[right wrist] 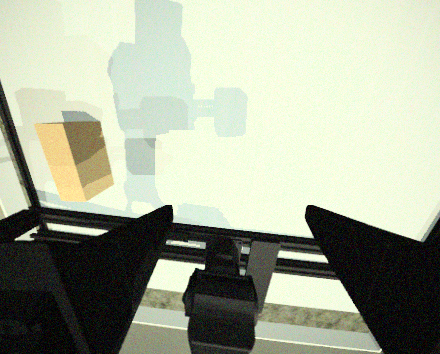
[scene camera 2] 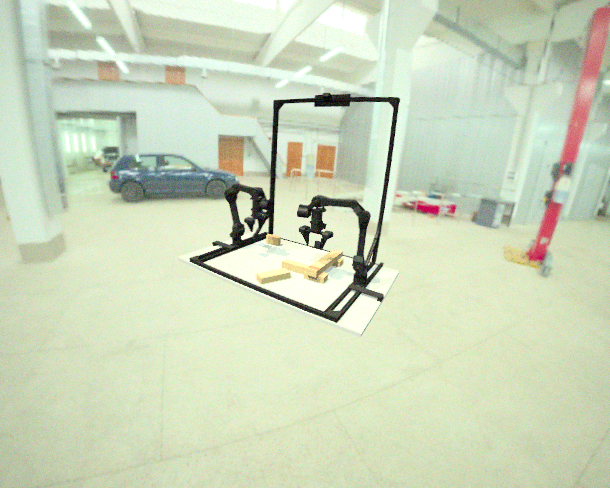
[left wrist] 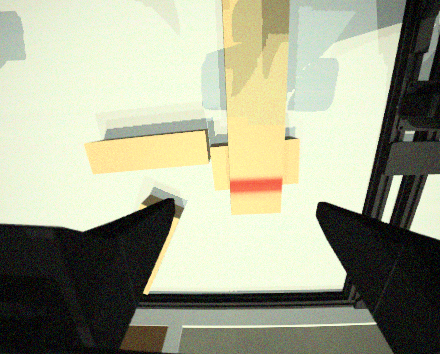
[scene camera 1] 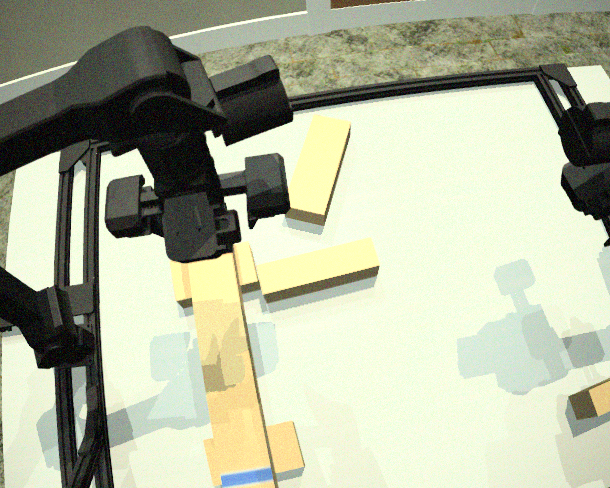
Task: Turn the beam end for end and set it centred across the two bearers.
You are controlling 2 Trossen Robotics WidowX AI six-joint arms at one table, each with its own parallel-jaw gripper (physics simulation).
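Places are measured from the left arm's base along level axes (x ahead, y left, z up), in metres.
Where they show: left gripper, fingertip midpoint: point(scene camera 2: 314, 246) point(left wrist: 245, 206); right gripper, fingertip midpoint: point(right wrist: 238, 211) point(scene camera 2: 255, 230); left arm's base, origin of the base link: point(scene camera 2: 359, 283) point(left wrist: 423, 106) point(scene camera 1: 74, 346); right arm's base, origin of the base link: point(right wrist: 223, 251) point(scene camera 2: 236, 244).
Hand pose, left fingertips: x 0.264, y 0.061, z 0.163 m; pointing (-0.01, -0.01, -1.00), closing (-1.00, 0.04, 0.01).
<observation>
Each offset is from my left fingertips to the top centre of the thing. "spot": to the spot under its first point.
The long wooden beam @[dy -0.126, dx -0.022, dz -0.106 m] point(scene camera 1: 239, 407) point(scene camera 2: 325, 263) point(left wrist: 256, 150) lies across two short bearers, one @[dy +0.012, dx -0.030, dz -0.144 m] point(scene camera 1: 247, 267) point(scene camera 2: 321, 277) point(left wrist: 291, 162) near its red-banded end and one @[dy -0.249, dx -0.012, dz -0.144 m] point(scene camera 1: 286, 447) point(scene camera 2: 339, 263) near its blue-banded end. The red band @[spot: dy +0.027, dx -0.025, dz -0.106 m] point(left wrist: 256, 185) lies past the first bearer, and the blue band @[spot: dy -0.278, dx -0.017, dz -0.106 m] point(scene camera 1: 247, 477) is at the bottom of scene camera 1. My left gripper point(scene camera 2: 314, 244) point(left wrist: 245, 206) is open and empty above the red-banded end, hiding that end in scene camera 1. My right gripper point(scene camera 2: 255, 228) point(right wrist: 238, 211) is open and empty, raised away from the beam.
One loose block @[dy -0.011, dx +0.119, dz -0.138 m] point(scene camera 1: 320, 269) point(scene camera 2: 294, 266) point(left wrist: 150, 152) lies close beside the red-end bearer. Another @[dy +0.161, dx +0.153, dz -0.144 m] point(scene camera 1: 320, 167) point(scene camera 2: 273, 276) lies beyond it, towards the table edge. A third @[dy -0.288, dx +0.497, dz -0.119 m] point(scene camera 1: 600, 399) point(scene camera 2: 273, 239) point(right wrist: 60, 162) lies on the right arm's side. A black frame point(scene camera 1: 417, 87) borders the table.
</observation>
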